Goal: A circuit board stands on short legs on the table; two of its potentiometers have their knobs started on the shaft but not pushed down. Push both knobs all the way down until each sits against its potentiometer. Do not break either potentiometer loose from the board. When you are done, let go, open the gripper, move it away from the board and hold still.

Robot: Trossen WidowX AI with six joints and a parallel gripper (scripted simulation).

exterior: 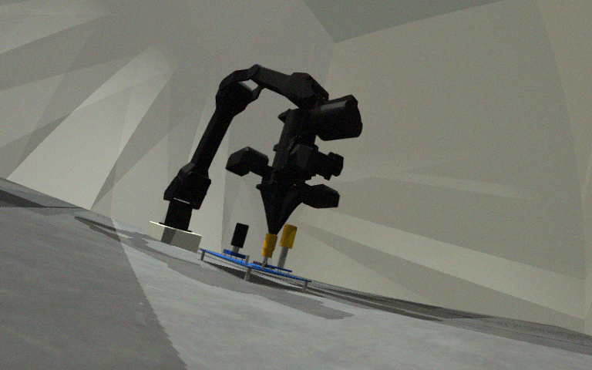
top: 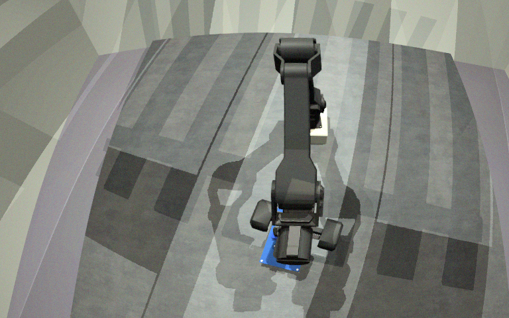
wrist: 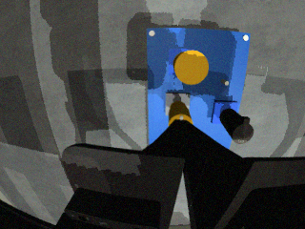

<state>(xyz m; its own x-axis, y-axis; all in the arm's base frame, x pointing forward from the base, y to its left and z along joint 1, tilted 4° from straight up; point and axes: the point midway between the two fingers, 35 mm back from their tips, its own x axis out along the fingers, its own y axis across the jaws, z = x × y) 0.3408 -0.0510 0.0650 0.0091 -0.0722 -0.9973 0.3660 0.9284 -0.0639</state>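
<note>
Now: the yellow knob 10 mm below my gripper tip. Round my gripper tip: black knob 50 mm to the right, 20 mm behind, 10 mm below.
</note>
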